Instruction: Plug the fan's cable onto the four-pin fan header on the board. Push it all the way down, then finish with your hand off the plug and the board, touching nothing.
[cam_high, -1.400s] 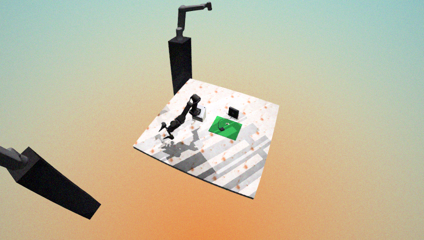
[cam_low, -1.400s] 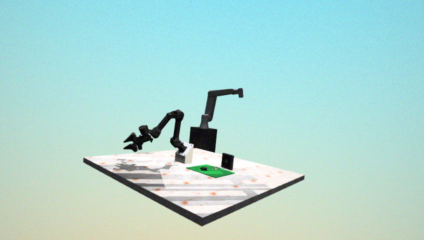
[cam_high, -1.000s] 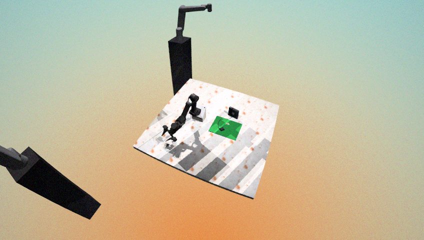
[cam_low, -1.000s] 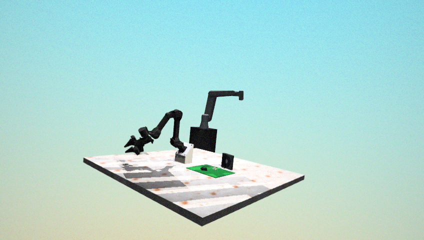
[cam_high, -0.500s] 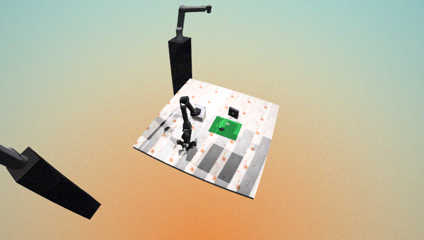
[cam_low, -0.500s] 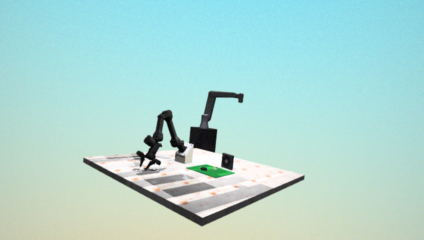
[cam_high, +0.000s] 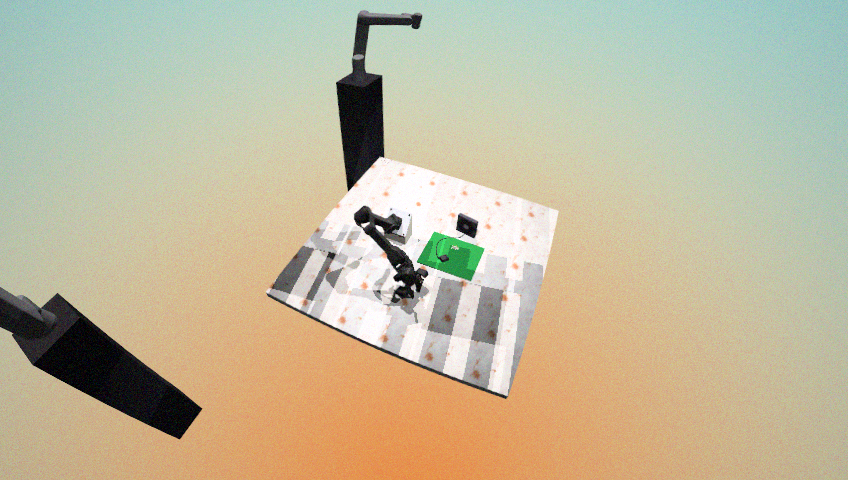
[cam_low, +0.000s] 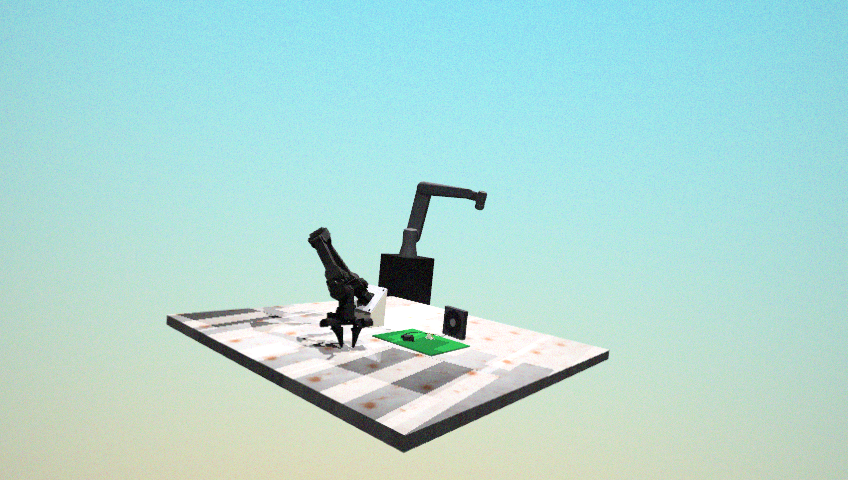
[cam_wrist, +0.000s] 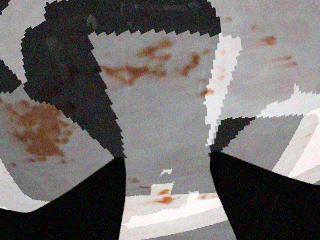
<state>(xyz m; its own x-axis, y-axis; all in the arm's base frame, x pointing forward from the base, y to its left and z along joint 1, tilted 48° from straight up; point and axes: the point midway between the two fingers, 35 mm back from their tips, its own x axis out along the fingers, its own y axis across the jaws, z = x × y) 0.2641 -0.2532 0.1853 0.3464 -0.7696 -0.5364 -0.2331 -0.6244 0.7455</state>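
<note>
Right now the dark fan plug is 270 mm to the left of my gripper tip, 40 mm ahead of it and 10 mm above it. The rest, counted from my gripper tip: green board: 320 mm to the left, 60 mm ahead, 20 mm below; then black fan: 500 mm to the left, 70 mm ahead, 60 mm above.
</note>
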